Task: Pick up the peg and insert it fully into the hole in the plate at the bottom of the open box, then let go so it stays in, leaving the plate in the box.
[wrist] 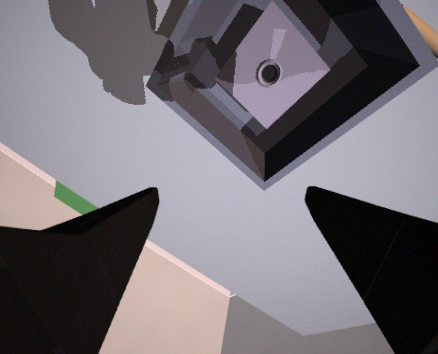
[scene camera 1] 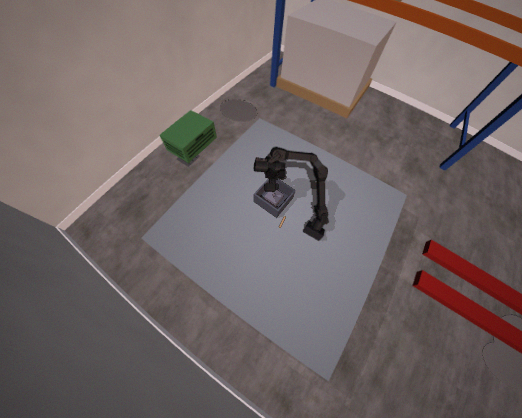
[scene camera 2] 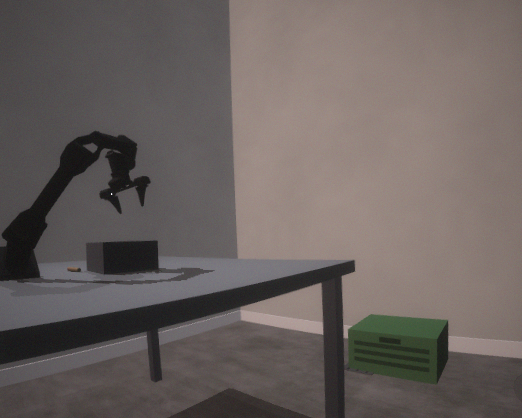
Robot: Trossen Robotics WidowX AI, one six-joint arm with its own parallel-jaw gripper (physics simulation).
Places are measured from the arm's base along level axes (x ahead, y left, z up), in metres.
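Pixels of known places: gripper, fingertip midpoint: [wrist: 233,194] [scene camera 1: 266,180] [scene camera 2: 131,210]; arm's base at its link origin: [scene camera 1: 315,228] [scene camera 2: 16,257].
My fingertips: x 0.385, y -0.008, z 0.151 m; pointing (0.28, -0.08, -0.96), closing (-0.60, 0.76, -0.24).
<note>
For each thing: its middle in the pictures, then the offset to it from my fingertips. Level surfaces: height alone.
- orange-tan peg at the middle of its body: [wrist: 422,33] [scene camera 2: 73,269] [scene camera 1: 282,222] dx -0.193, dy +0.076, dz -0.204 m
- grey open box at the middle of its body: [wrist: 268,73] [scene camera 2: 121,255] [scene camera 1: 274,196] dx -0.056, dy -0.025, dz -0.162 m
- pale plate at the middle of its body: [wrist: 268,73] [scene camera 1: 273,197] dx -0.056, dy -0.025, dz -0.177 m
- blue-grey table at its surface level: dz -0.211 m
The orange-tan peg [scene camera 1: 282,222] [scene camera 2: 74,269] [wrist: 424,31] lies flat on the table beside the box; part of it shows at the upper right edge of the wrist view. The grey open box [scene camera 1: 277,212] [scene camera 2: 130,257] [wrist: 428,66] stands on the table. The pale plate [wrist: 300,65] lies at its bottom, with a round dark hole [wrist: 270,73] near the plate's middle, empty. My gripper [scene camera 2: 131,210] [wrist: 233,194] is open and empty, pointing down high above the table at the box; in scene camera 1 the arm hides its fingertips.
The arm's base [scene camera 1: 314,230] stands on the blue-grey table [scene camera 1: 240,260] [scene camera 2: 280,267], near the peg. The box walls rise around the plate. Away from the table are a green cabinet [scene camera 1: 188,135] [scene camera 2: 395,350], a large pale block [scene camera 1: 330,55] and red beams [scene camera 1: 470,272].
</note>
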